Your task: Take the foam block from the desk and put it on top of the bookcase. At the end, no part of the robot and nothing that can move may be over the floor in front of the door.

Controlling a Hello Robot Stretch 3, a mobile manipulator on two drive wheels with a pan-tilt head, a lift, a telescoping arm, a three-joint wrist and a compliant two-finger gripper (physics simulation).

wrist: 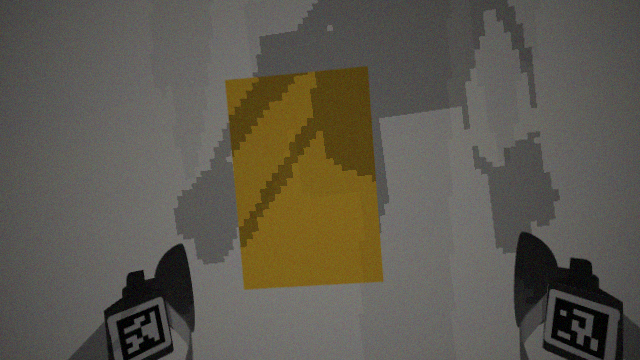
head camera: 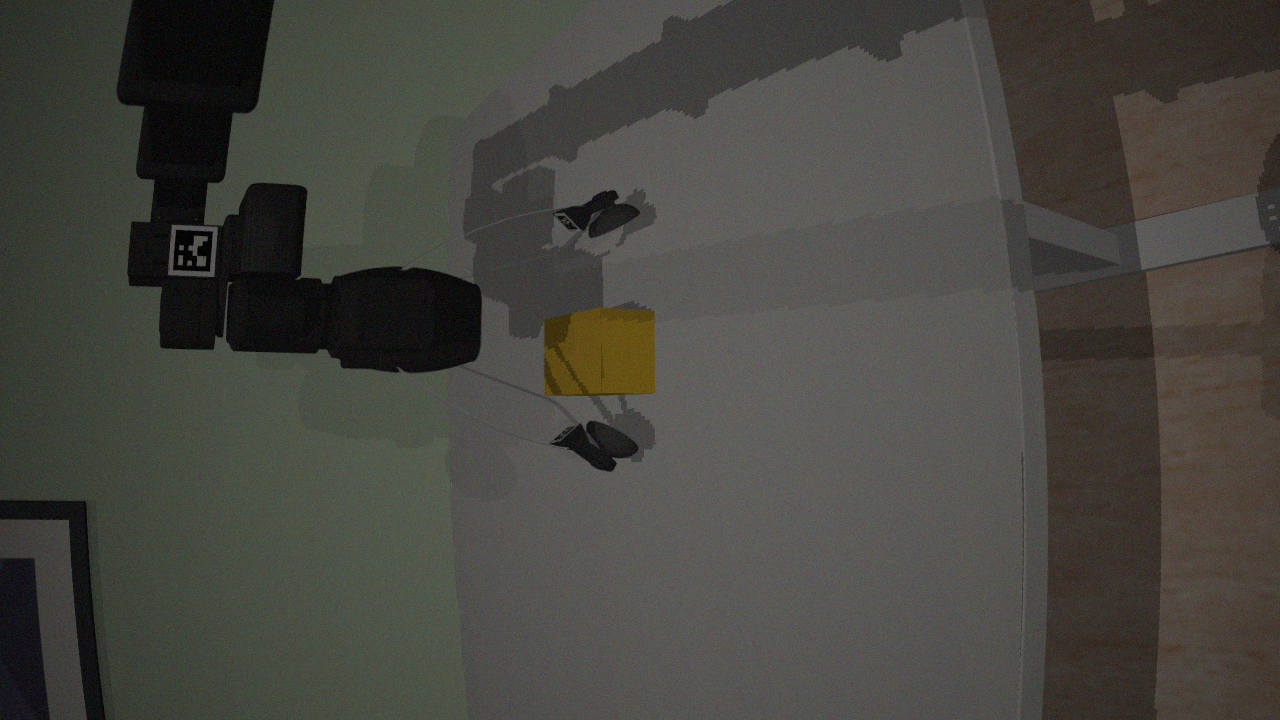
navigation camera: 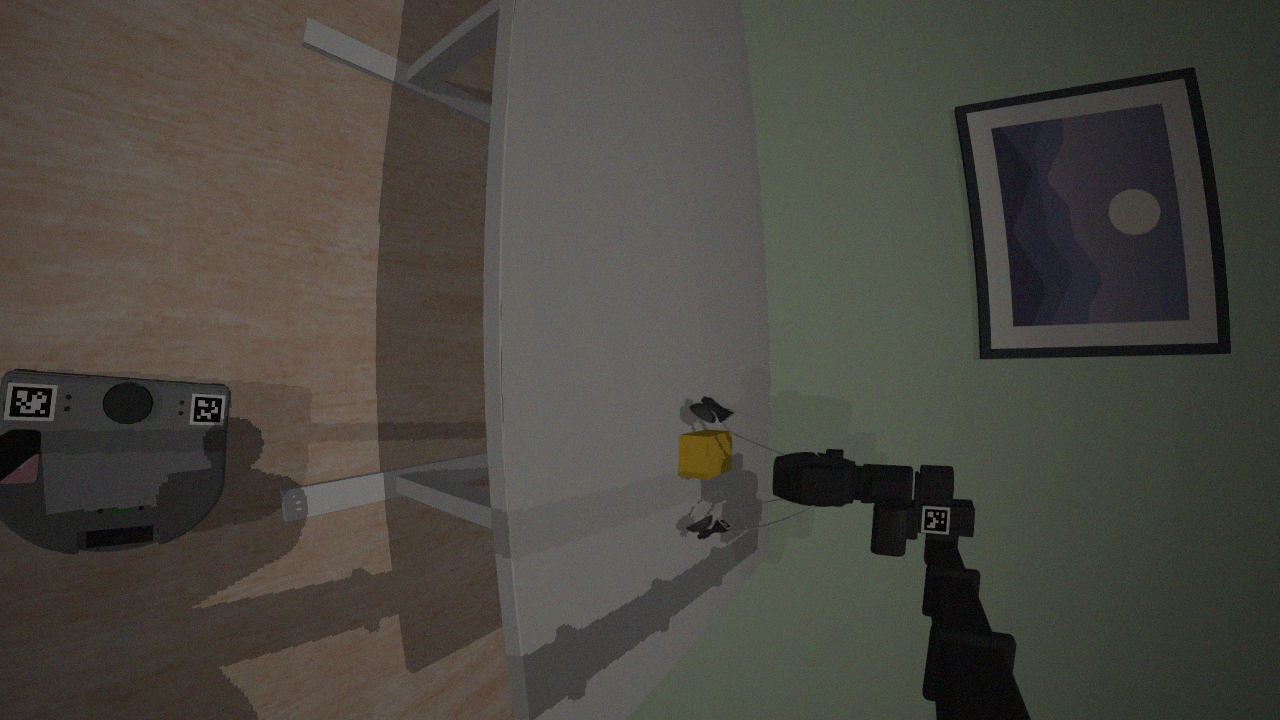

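Where they show: gripper, between the fingertips: (head camera: pixel 633 330) (navigation camera: pixel 690 467); robot's base, origin of its link: (navigation camera: pixel 129 401).
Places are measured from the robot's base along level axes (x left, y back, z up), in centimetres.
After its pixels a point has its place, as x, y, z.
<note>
The yellow foam block (head camera: pixel 626 362) {-57.5, -0.1, 97.4} (navigation camera: pixel 700 454) {-57.5, 0.2, 98.4} (wrist: pixel 310 210) rests on the grey-white desk (head camera: pixel 760 555) {-44.8, -12.0, 95.0} (navigation camera: pixel 617 223) {-40.3, -27.1, 95.0} (wrist: pixel 75 150), toward the wall side. My gripper (head camera: pixel 613 329) {-57.5, 2.2, 96.9} (navigation camera: pixel 708 468) {-57.5, 2.2, 96.9} (wrist: pixel 346 268) {-57.5, 2.2, 96.9} is open wide and points down at the desk, with its two fingertips on either side of the block. Gaps show on both sides in the wrist view; the block sits nearer the left fingertip there. The fingertips appear low, close to the desk top. The bookcase and the door do not show in these views.
A green wall (head camera: pixel 268 555) {-104.6, -23.9, 118.0} (navigation camera: pixel 859 179) {-100.7, -59.3, 117.9} stands behind the desk, close to my wrist and arm. A framed picture (head camera: pixel 78 608) {-101.8, -29.3, 142.2} (navigation camera: pixel 1087 214) {-100.0, -44.9, 162.8} hangs on it. My base (navigation camera: pixel 107 447) {2.5, 7.5, 16.0} stands on the wood floor (navigation camera: pixel 223 223) {-12.2, -41.9, 0.0} by the desk's front. A desk leg (navigation camera: pixel 349 497) (head camera: pixel 1199 228) stands near it.
</note>
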